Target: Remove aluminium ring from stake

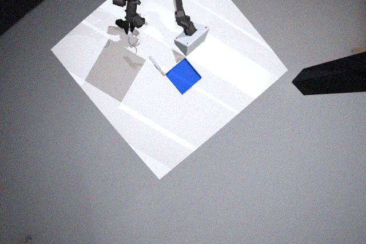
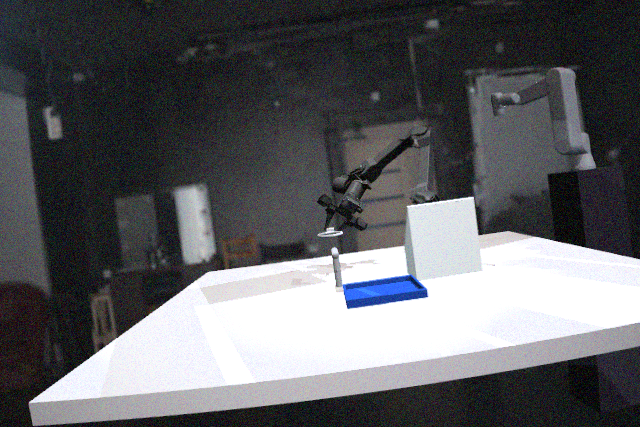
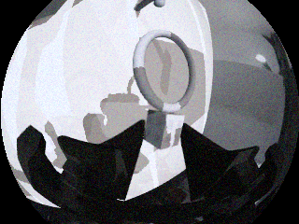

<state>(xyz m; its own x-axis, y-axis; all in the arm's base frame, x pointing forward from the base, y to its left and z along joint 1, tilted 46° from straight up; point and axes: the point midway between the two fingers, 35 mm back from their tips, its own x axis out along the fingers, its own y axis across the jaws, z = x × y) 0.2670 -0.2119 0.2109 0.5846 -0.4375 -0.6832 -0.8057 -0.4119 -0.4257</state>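
My gripper tip is 50 mm to the right of the aluminium ring. The rest, counted from my gripper tip: blue tray 440 mm to the left, 120 mm below, 60 mm behind.
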